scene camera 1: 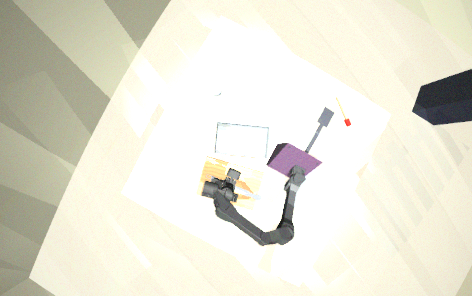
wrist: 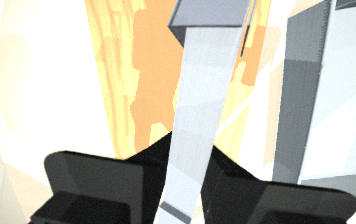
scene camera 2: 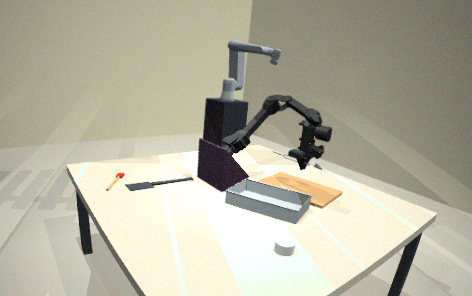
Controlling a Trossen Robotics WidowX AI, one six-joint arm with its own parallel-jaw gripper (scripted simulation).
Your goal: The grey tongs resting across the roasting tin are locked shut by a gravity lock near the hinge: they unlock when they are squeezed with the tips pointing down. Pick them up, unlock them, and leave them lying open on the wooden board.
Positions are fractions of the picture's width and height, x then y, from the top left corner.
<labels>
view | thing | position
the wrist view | my gripper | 0.52, 0.61
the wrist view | wooden board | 0.39, 0.27
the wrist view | grey roasting tin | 0.87, 0.65
</labels>
